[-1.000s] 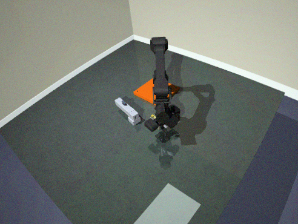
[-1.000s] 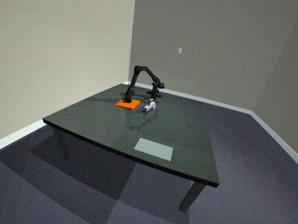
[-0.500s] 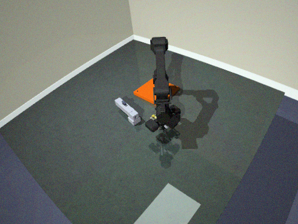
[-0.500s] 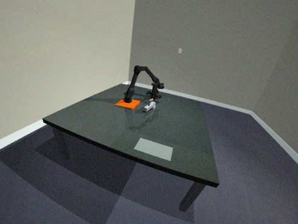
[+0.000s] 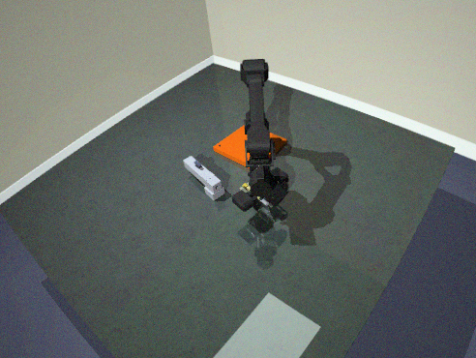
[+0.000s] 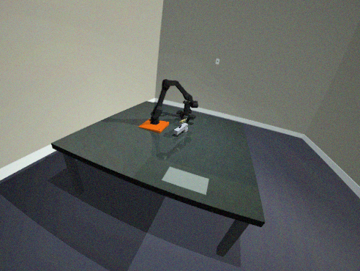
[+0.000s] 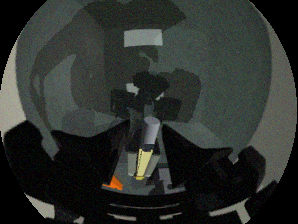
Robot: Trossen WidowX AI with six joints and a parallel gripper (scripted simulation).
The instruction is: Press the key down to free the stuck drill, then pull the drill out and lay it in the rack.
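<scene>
My gripper tip is 5 cm to the left of the beige rack, 1 cm below it and 1 cm past it. From my gripper tip the other things lie so: white fixture (23 cm to the right, 4 cm ahead, 3 cm above).
</scene>
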